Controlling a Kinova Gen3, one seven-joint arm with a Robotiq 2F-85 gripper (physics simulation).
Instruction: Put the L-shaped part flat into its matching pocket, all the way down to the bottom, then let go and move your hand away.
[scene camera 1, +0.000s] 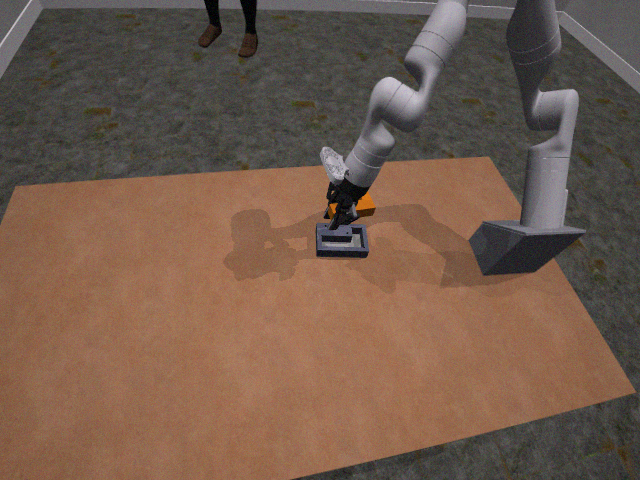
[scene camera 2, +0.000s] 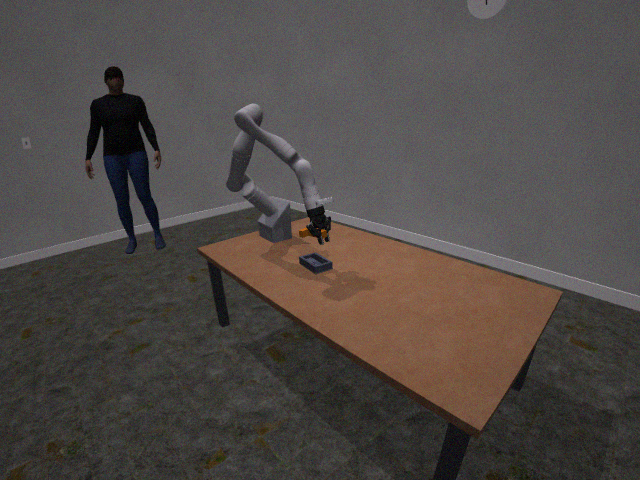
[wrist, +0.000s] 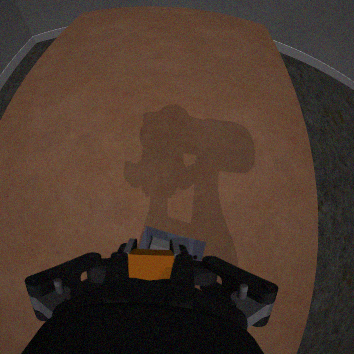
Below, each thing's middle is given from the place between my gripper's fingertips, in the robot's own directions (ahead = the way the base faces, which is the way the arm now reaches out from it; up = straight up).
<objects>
My hand is 50 mm past the orange L-shaped part (wrist: 150, 264), 40 mm below it and 20 mm to the left of it. The rest, counted from my hand: pocket block (scene camera 1: 350, 241): 110 mm below, 50 mm behind, 10 mm to the right.
</objects>
